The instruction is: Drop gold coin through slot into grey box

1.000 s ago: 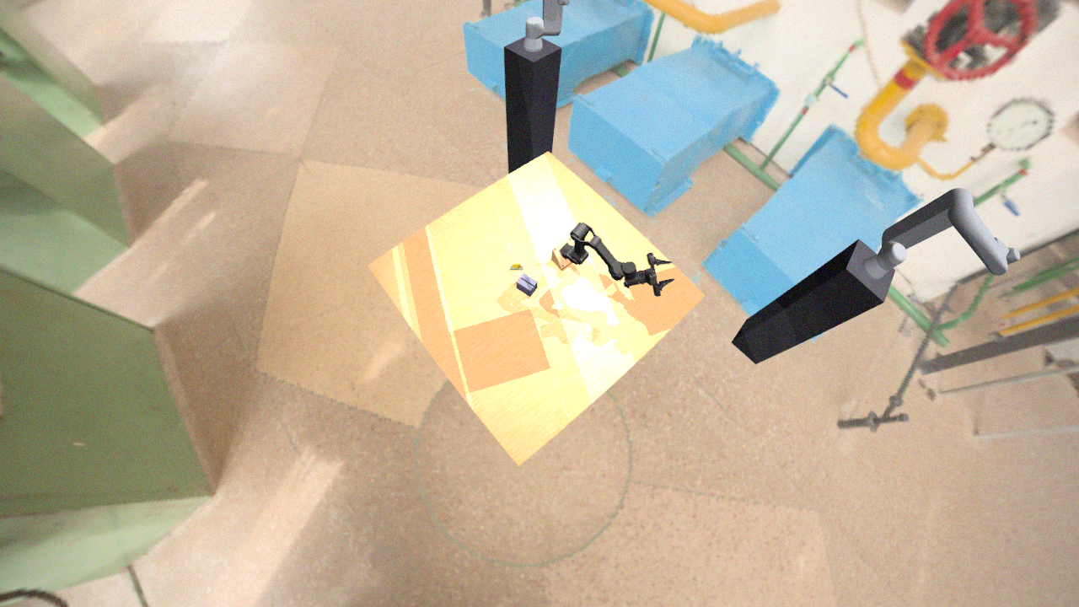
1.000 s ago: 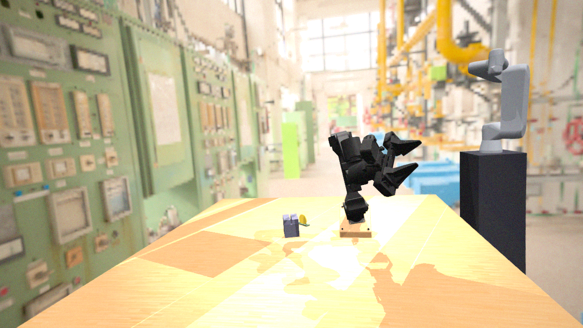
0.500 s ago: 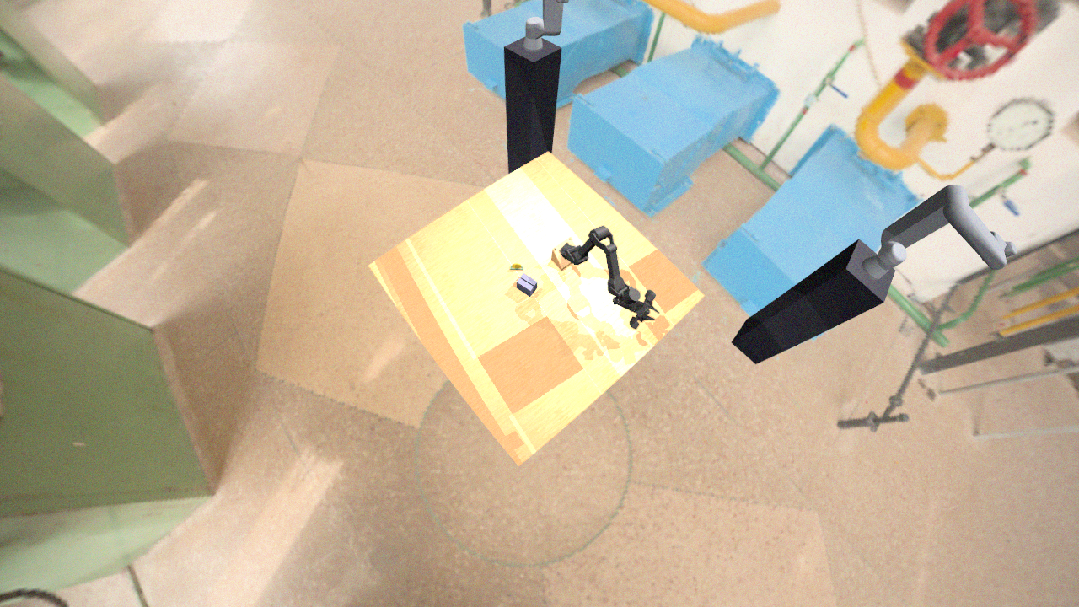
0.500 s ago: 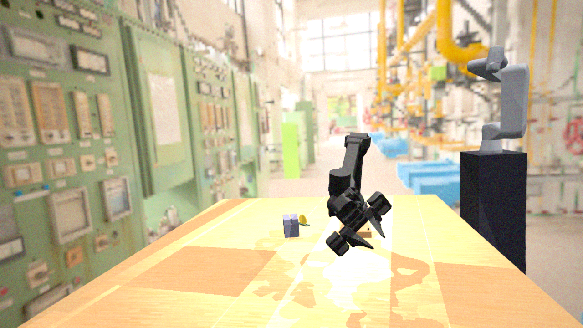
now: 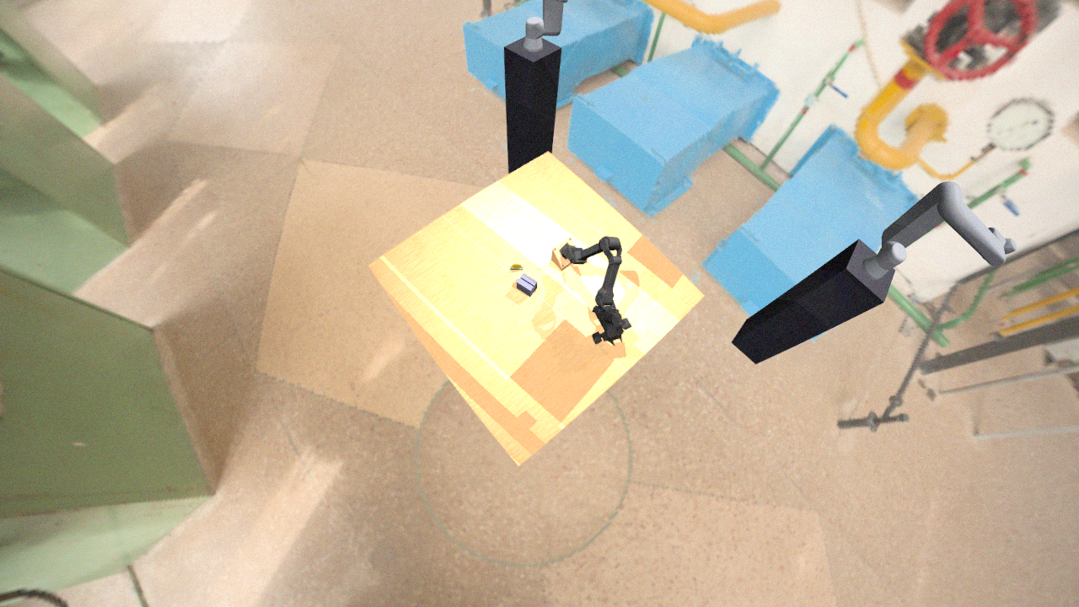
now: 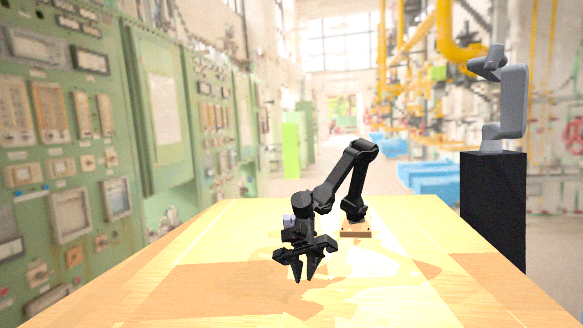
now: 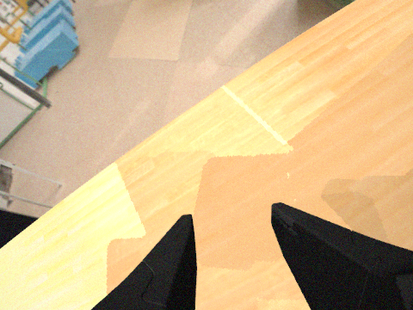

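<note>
Right now my gripper tip is 65 cm to the left of the gold coin, 4 cm above it and 3 cm short of it.
</note>
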